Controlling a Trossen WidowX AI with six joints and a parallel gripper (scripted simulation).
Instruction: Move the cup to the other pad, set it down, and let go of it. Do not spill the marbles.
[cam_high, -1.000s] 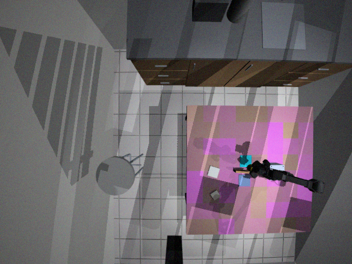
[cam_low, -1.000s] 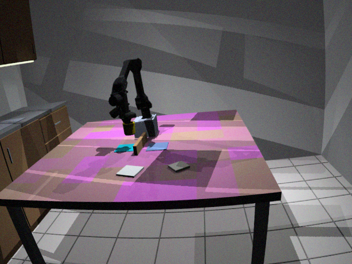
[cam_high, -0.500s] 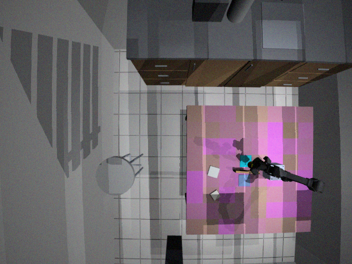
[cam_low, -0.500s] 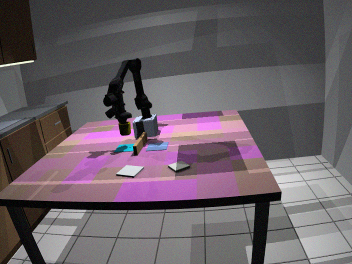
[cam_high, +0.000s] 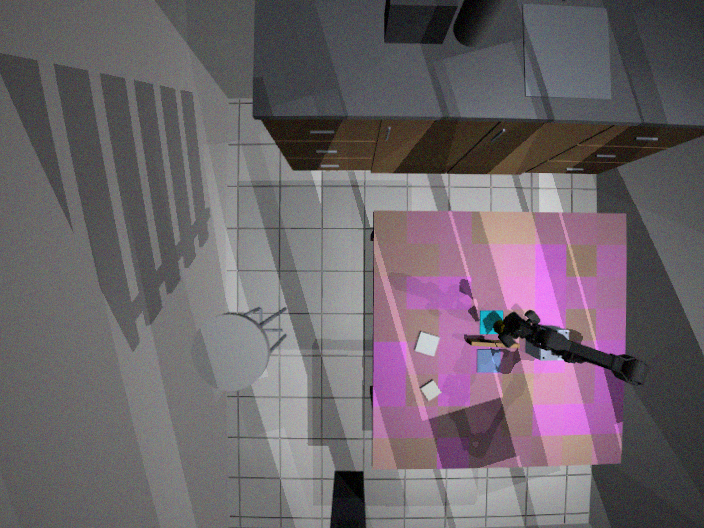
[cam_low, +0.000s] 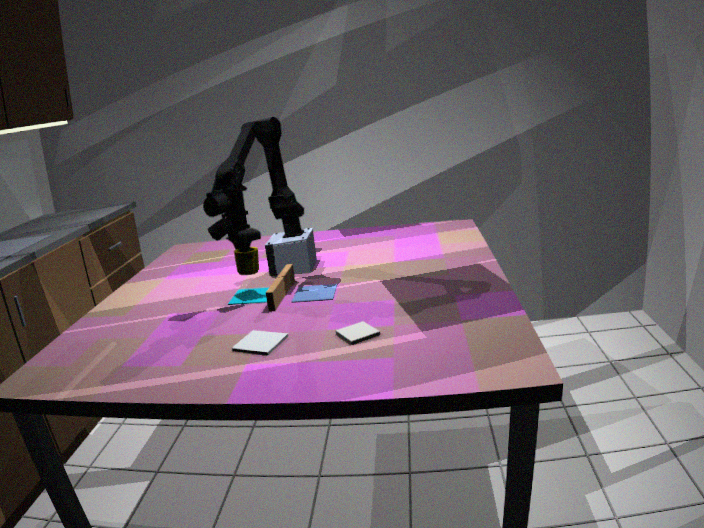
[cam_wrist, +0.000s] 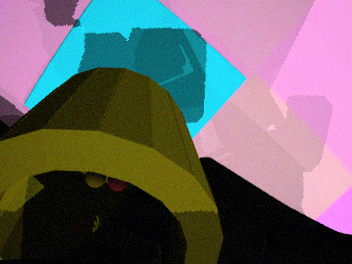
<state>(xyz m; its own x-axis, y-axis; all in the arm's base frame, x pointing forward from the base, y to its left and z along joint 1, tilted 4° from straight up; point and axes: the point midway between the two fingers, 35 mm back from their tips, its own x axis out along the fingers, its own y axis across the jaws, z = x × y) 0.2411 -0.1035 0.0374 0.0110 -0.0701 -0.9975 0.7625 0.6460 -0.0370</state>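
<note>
Right now my gripper tip is 2 cm short of the cyan pad, 1 cm to the right of it and 12 cm above it. Round my gripper tip: wooden bar (2 cm ahead, 11 cm to the left, 9 cm below); then blue pad (3 cm ahead, 21 cm to the left, 12 cm below); then yellow cup (2 cm ahead, 2 cm to the left).
</note>
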